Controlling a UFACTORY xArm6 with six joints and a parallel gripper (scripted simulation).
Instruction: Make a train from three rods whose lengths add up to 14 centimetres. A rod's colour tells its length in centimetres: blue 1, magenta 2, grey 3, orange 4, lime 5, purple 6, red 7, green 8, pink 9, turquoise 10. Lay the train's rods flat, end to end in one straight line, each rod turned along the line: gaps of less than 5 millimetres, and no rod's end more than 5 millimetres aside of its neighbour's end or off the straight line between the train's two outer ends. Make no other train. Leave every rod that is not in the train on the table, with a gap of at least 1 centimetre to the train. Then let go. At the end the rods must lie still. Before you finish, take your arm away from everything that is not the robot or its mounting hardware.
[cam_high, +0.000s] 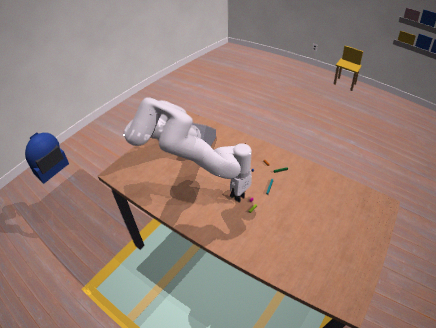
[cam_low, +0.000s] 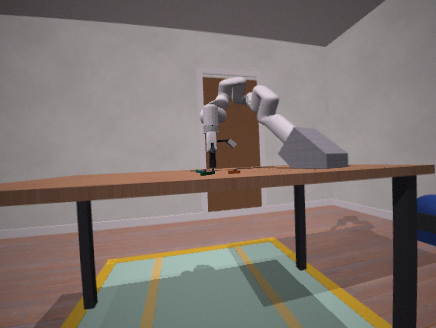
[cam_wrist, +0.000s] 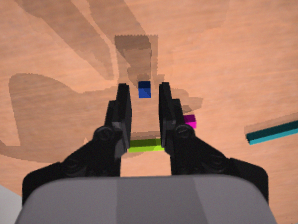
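The magenta rod is 5 cm ahead of my hand, 3 cm to the left of it and 3 cm below it. Also, from my hand: turquoise rod (10 cm ahead, 14 cm to the left, 3 cm below); then orange rod (3 cm ahead, 30 cm to the left, 3 cm below); then lime rod (8 cm ahead, 2 cm to the right, 3 cm below).
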